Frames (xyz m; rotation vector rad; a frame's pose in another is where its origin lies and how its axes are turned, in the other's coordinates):
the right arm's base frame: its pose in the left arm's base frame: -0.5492 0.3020 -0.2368 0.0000 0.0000 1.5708
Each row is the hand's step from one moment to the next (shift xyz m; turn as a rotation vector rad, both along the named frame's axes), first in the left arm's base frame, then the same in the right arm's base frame.
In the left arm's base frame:
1: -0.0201 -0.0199 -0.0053 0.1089 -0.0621 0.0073
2: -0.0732 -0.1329 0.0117 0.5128 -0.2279 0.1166
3: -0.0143 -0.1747 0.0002 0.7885 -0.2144 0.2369
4: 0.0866 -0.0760 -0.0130 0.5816 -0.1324 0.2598
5: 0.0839 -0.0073 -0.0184 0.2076 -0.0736 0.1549
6: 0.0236 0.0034 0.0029 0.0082 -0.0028 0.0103
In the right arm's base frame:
1: -0.0199 0.0201 -0.0053 -0.0621 -0.1089 0.0073
2: -0.1329 0.0732 0.0117 -0.2279 -0.5128 0.1166
3: -0.1747 0.0143 0.0002 -0.2144 -0.7885 0.2369
4: -0.0760 -0.0866 -0.0130 -0.1324 -0.5816 0.2598
5: -0.0073 -0.0839 -0.0184 -0.0736 -0.2076 0.1549
6: 0.0034 -0.0236 0.0029 -0.0028 -0.0082 0.0103

